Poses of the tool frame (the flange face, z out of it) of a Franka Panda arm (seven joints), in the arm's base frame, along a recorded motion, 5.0 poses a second.
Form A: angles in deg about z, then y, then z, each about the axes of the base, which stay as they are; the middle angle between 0 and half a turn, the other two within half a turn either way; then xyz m.
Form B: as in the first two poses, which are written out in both.
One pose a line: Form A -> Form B
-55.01 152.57 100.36 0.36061 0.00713 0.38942 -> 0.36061 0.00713 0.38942 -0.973 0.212 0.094 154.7
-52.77 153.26 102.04 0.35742 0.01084 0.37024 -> 0.35742 0.01084 0.37024 -0.971 0.217 0.099 155.7
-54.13 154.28 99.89 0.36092 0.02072 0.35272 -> 0.36092 0.02072 0.35272 -0.971 0.224 0.088 156.3
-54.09 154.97 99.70 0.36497 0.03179 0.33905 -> 0.36497 0.03179 0.33905 -0.970 0.226 0.086 157.0
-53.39 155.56 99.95 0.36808 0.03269 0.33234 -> 0.36808 0.03269 0.33234 -0.970 0.230 0.085 157.6
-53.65 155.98 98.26 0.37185 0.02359 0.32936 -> 0.37185 0.02359 0.32936 -0.967 0.242 0.080 157.8
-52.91 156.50 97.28 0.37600 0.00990 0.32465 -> 0.37600 0.00990 0.32465 -0.963 0.256 0.078 158.3
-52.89 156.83 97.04 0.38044 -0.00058 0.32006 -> 0.38044 -0.00058 0.32006 -0.963 0.259 0.077 158.5
